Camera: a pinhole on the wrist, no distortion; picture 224 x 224 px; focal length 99.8 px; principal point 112.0 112.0 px. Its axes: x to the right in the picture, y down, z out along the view. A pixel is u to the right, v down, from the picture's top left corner.
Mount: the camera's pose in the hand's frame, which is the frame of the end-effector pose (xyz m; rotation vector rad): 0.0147 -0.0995 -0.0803 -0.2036 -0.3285 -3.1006
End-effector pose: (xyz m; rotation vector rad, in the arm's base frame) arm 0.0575 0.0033 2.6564 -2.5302 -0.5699 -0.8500
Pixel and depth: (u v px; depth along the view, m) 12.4 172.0 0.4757
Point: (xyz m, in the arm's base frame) 0.5025 0.5587 2.8023
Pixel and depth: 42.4 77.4 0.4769
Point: 0.5736 0.1167 2.6489
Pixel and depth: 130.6 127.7 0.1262
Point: 0.0407 0.1068 2.6484
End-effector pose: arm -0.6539 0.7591 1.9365 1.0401 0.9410 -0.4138
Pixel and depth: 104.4 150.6 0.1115
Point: -0.6974 0.6766 1.8468
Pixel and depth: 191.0 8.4 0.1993
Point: -0.5814 0.7335 2.1317
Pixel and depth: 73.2 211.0 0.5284
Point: -0.5937 0.1117 1.5090
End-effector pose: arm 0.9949 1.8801 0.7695 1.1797 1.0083 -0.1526
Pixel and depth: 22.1 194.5 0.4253
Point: 1.2584 1.6169 0.2014
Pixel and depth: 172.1 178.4 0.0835
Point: 0.9132 1.7980 0.6916
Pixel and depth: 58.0 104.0 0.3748
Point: 1.2953 1.7804 0.5920
